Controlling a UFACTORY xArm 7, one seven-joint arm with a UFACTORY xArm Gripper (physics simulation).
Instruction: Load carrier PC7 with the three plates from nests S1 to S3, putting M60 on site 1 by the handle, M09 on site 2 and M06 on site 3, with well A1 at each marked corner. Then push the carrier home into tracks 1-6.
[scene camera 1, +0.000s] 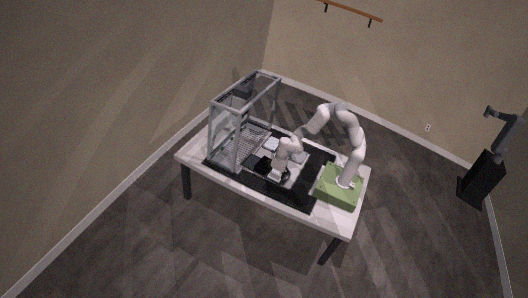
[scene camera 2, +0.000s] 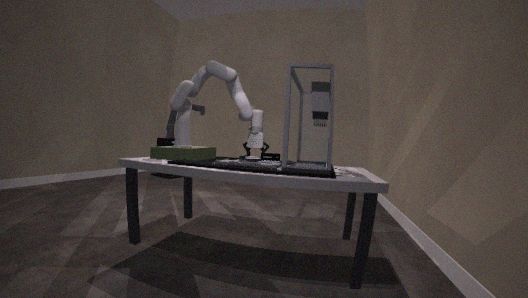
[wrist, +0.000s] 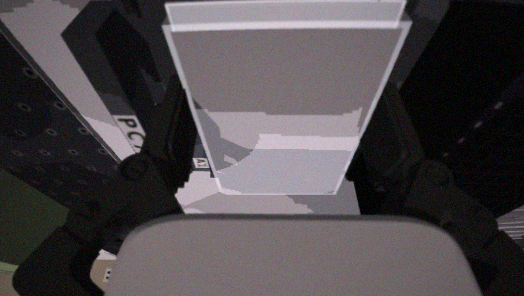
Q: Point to the gripper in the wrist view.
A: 281, 99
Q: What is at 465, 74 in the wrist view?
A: A black well plate.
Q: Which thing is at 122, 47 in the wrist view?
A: A plate carrier.
